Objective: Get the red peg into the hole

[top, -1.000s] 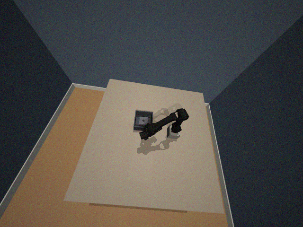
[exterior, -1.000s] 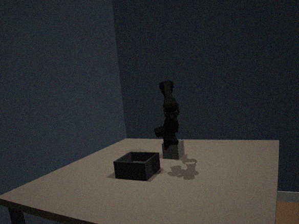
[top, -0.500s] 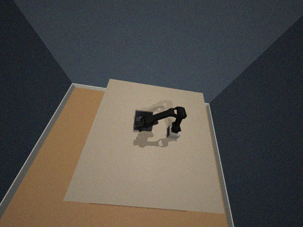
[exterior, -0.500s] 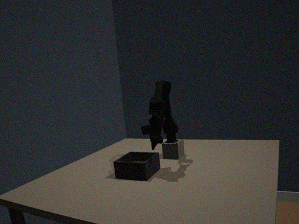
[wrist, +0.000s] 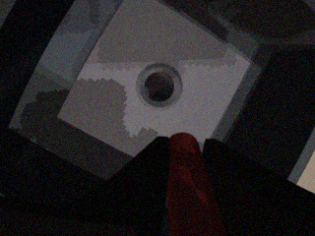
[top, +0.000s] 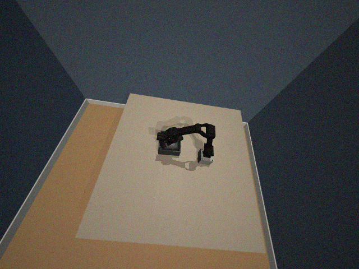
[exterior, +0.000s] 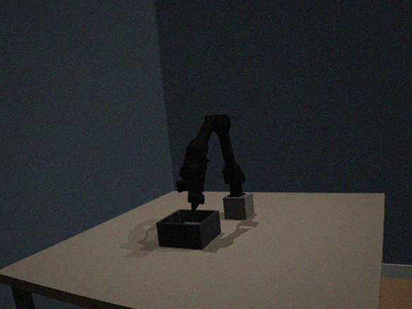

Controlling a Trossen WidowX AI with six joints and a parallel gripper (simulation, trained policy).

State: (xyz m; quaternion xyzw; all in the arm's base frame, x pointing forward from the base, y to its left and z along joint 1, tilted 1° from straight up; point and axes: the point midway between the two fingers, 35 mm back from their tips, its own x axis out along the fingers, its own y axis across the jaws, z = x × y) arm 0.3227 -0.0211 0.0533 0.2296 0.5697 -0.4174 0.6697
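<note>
The red peg lies 30 mm above my gripper tip and 10 mm to the left of it. From my gripper tip the other things lie so: plate 80 mm below, 20 mm to the right, 10 mm ahead; then dark box 90 mm below, 20 mm to the right, 10 mm ahead.
</note>
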